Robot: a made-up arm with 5 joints.
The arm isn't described. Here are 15 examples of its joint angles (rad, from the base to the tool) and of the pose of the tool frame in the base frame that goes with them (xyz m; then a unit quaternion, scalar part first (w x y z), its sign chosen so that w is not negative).
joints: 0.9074 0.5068 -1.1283 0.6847 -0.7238
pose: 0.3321 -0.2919 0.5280 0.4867 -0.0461 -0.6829 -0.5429
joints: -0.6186 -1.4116 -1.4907 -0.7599 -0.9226
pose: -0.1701 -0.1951 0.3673 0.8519 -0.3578 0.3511 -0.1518
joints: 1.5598 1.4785 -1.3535 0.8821 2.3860
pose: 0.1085 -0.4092 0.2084 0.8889 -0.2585 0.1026 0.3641
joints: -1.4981 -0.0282 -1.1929 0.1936 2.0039
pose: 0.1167 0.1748 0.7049 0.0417 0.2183 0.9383 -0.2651
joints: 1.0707 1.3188 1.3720 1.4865 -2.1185
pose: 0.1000 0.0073 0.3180 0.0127 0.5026 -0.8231 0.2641
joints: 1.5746 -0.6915 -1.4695 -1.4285 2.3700
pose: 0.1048 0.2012 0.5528 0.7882 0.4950 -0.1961 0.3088
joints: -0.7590 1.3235 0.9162 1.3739 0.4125
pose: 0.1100 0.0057 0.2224 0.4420 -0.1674 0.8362 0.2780
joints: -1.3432 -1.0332 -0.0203 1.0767 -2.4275
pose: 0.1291 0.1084 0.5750 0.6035 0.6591 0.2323 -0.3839
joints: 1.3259 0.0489 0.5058 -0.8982 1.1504
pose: 0.1822 -0.3127 0.4053 0.5722 -0.7660 -0.2857 -0.0644
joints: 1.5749 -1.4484 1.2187 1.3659 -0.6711
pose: 0.1035 -0.1141 0.3375 0.4013 -0.0894 -0.1962 -0.8902
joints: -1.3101 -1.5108 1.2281 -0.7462 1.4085
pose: 0.1341 0.1130 0.4965 0.0625 -0.0240 -0.9632 0.2602
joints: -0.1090 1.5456 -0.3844 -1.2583 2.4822
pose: 0.4536 0.0383 0.1424 0.1983 -0.6796 -0.2942 0.6420
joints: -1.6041 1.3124 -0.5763 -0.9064 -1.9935
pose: 0.0903 0.4116 0.2275 0.6290 0.7405 0.1909 -0.1400
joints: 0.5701 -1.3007 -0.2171 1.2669 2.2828
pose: 0.1106 -0.0042 0.5878 0.4128 -0.7788 -0.1326 0.4532
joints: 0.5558 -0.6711 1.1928 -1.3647 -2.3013
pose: 0.2723 -0.1045 0.4402 0.0419 0.7303 -0.5830 -0.3534
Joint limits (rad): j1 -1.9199..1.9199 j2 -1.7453..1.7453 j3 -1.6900..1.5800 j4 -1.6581..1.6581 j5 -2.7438..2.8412
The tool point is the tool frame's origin. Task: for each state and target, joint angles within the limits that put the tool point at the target. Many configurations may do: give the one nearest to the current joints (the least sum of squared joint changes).
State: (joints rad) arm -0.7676 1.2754 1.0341 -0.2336 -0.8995
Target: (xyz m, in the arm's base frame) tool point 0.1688 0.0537 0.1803
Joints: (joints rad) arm -0.6920 0.4516 1.5123 -0.4590 -0.8995
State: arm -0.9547 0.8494 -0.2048 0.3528 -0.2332
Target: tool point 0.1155 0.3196 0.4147
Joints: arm -1.5348 -0.0084 -0.0155 0.7347 -0.2332
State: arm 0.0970 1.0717 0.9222 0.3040 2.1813
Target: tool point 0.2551 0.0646 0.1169
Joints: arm -0.4040 0.9256 0.6561 0.2074 2.1813
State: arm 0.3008 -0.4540 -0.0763 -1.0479 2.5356
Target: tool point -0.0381 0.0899 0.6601
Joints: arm 0.5641 -0.9275 -0.9391 -0.4985 2.5356
